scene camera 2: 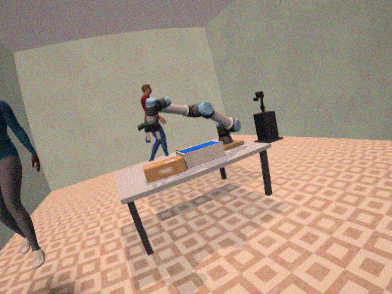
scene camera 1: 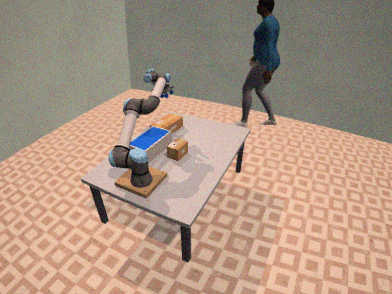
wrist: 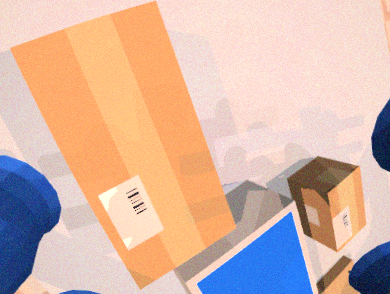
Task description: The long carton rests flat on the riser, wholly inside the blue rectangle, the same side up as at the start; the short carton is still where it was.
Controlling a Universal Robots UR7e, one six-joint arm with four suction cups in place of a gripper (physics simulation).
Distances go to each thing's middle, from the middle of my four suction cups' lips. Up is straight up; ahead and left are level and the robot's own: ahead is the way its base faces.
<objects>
My suction cup is 20 mm past the long carton (scene camera 2: 174, 165), 30 mm to the left of it and 280 mm above it. Also, from my suction cup: short carton (wrist: 328, 194): 300 mm behind, 360 mm to the right, 280 mm below; then riser (scene camera 1: 155, 140): 370 mm behind, 130 mm to the right, 270 mm below.
</objects>
